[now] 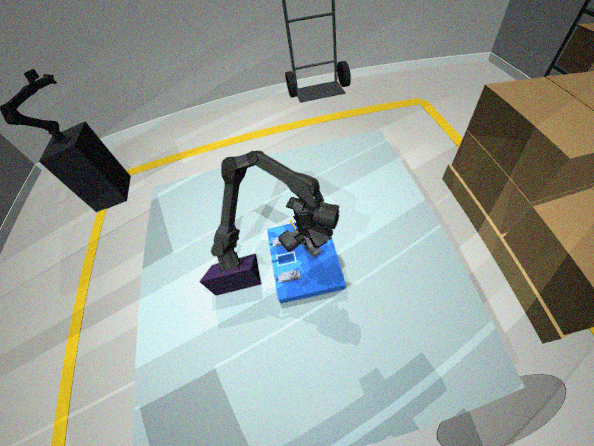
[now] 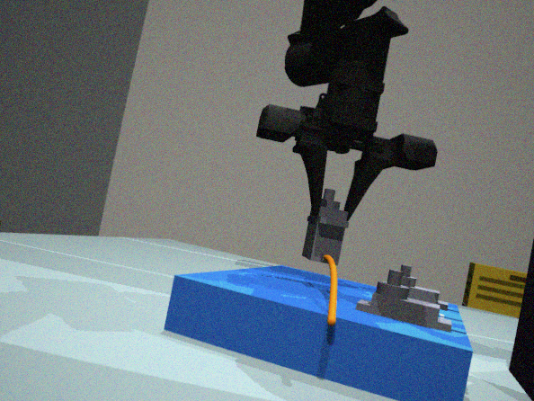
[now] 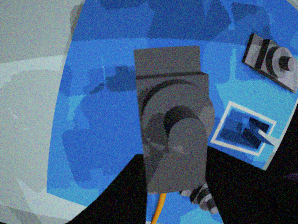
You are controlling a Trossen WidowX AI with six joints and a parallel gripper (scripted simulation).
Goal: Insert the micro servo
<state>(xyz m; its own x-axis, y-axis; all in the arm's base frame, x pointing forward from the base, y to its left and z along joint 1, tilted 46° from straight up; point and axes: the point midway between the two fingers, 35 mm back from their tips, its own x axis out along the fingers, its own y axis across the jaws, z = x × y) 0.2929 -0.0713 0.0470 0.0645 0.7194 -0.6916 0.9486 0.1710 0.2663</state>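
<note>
My gripper tip is now 10 mm short of the blue deck, 10 mm to the left of it and 100 mm above it.
</note>
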